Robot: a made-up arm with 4 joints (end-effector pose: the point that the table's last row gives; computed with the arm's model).
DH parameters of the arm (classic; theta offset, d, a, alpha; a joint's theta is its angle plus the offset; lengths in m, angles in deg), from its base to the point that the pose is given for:
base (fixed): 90 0.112 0 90
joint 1: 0 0.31 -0.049 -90
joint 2: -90 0.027 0.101 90
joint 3: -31.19 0 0.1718 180
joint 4: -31.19 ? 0.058 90
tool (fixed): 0 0.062 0 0
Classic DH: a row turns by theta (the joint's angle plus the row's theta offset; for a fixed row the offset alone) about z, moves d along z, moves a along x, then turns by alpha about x.
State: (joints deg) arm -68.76 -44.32 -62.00 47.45
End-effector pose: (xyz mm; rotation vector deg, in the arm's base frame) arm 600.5 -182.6 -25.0 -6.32 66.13 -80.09
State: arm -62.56 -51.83 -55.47 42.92
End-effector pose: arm 633.0 -188.8 18.0 -2.90 55.90 -77.04
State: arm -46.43 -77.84 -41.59 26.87
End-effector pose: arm 634.3 -270.3 152.0 8.98 24.91 -81.98
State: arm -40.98 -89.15 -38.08 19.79
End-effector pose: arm 595.6 -317.1 189.0 12.73 13.75 -88.73
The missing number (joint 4, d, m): 0.282
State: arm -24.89 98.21 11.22 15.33
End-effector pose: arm -15.5 221.5 37.9 -21.95 24.34 96.01
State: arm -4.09 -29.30 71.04 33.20
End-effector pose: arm 657.9 94.8 327.4 -13.53 -38.03 -26.91
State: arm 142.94 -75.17 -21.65 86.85
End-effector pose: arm 645.4 281.9 130.4 -89.70 -81.57 -74.69
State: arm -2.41 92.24 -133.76 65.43
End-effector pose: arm 33.7 -202.2 63.4 117.85 -113.30 22.38
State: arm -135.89 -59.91 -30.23 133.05
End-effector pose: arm 626.9 -115.1 278.9 9.50 35.20 -113.61
